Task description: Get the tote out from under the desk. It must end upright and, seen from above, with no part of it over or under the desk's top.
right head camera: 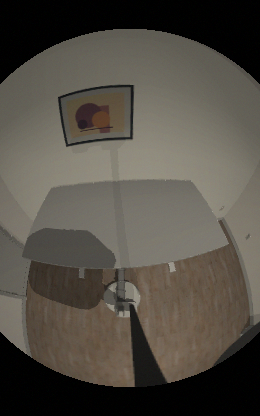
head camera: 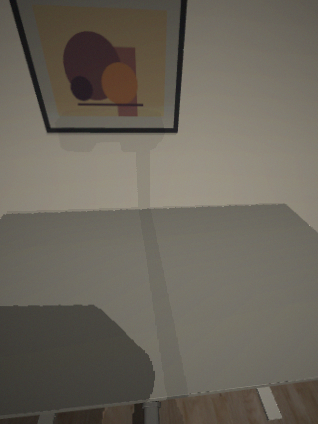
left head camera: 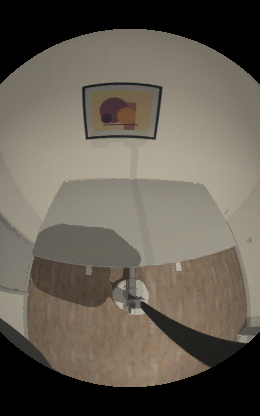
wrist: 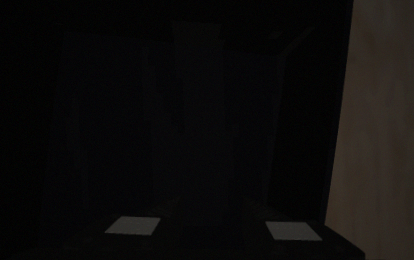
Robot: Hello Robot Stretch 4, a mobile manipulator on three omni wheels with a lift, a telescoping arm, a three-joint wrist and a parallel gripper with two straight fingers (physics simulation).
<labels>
A black tote shows in the wrist view (pixel 113 113); in the right head camera view it is hidden by a grey desk, in the head camera view it is hidden by a grey desk, in the left head camera view it is hidden by a grey desk. The same spot on a framed picture: (left head camera: pixel 113 109) is (head camera: pixel 93 68).
</labels>
